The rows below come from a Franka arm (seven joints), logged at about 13 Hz.
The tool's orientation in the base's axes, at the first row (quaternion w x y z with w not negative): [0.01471 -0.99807 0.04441 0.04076]
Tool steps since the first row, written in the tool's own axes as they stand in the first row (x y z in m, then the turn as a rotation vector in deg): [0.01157 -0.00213 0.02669 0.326 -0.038 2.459]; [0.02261 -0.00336 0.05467 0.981 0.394 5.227]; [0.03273 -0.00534 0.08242 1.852 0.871 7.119]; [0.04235 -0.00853 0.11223 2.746 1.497 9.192]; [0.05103 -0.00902 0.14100 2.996 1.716 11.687]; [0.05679 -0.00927 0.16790 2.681 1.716 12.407]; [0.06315 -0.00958 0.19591 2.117 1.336 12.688]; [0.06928 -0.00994 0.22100 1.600 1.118 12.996]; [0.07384 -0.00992 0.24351 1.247 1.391 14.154]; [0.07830 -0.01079 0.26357 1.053 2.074 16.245]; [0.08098 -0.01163 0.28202 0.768 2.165 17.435]
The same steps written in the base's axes. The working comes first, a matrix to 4 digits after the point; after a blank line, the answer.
The tool's axes in the first row as the columns of a matrix, in the base's axes (used below as rounded here):
[0.9927 -0.0898 -0.0801]
[-0.0874 -0.9956 0.0330]
[-0.0827 -0.0257 -0.9962]

[0.00954 0.00199 -0.02749 0.130 0.090 -2.476]; [0.01837 0.00317 -0.05625 0.520 -0.306 -5.298]; [0.02637 0.00518 -0.08468 1.190 -0.794 -7.267]; [0.03382 0.00849 -0.11509 1.855 -1.427 -9.423]; [0.04017 0.00917 -0.14445 1.884 -1.585 -11.934]; [0.04376 0.00981 -0.17172 1.514 -1.533 -12.626]; [0.04786 0.01048 -0.20014 0.965 -1.096 -12.849]; [0.05196 0.01113 -0.22563 0.447 -0.824 -13.108]; [0.05469 0.01146 -0.24844 -0.021 -1.027 -14.239]; [0.05759 0.01260 -0.26877 -0.442 -1.621 -16.324]; [0.05884 0.01381 -0.28735 -0.829 -1.647 -17.488]
